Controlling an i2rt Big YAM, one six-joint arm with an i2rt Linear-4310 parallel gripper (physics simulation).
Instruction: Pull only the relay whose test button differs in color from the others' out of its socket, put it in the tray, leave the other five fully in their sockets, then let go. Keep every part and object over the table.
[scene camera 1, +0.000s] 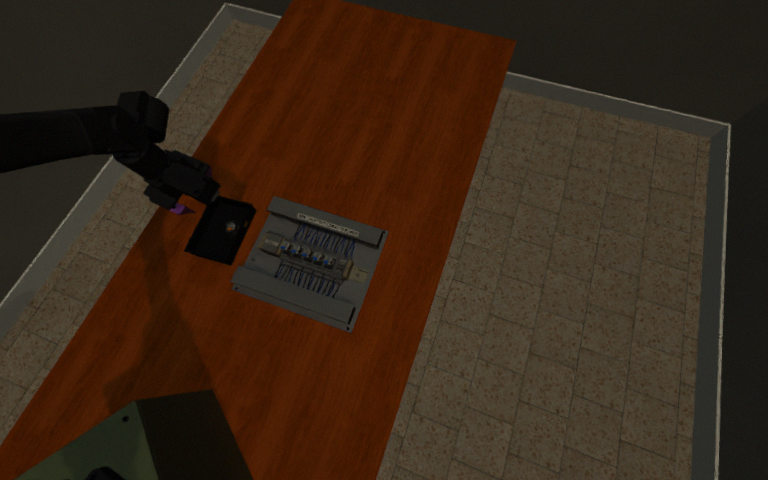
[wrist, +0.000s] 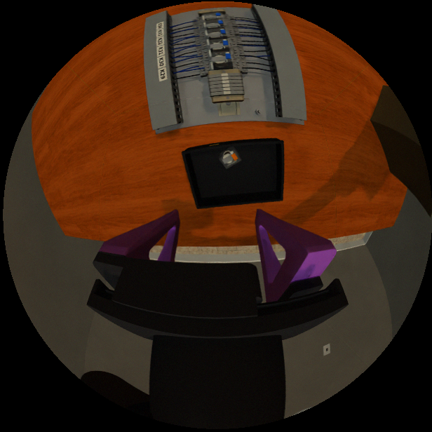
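Note:
The relay with an orange test button (scene camera 1: 230, 226) (wrist: 229, 158) lies in the black tray (scene camera 1: 210, 243) (wrist: 245, 189), turned at an angle, near the wall on the panel side. Relays with blue test buttons (scene camera 1: 308, 256) (wrist: 217, 46) stand in a row in their sockets on the grey panel (scene camera 1: 294, 298) (wrist: 192, 107). Whether each is fully seated is too small to tell. My gripper (scene camera 1: 205, 201) (wrist: 217, 215) is open, with nothing between its purple fingers. It is above and beyond the tray's side away from the panel, apart from the relay.
A grey terminal block (scene camera 1: 271, 243) (wrist: 226, 86) stands at the row's tray-side end, with blue and black wires along both sides of the row. A large box (scene camera 1: 186, 430) (wrist: 400, 120) stands at the lower left in the scene view. The table edge runs under my arm.

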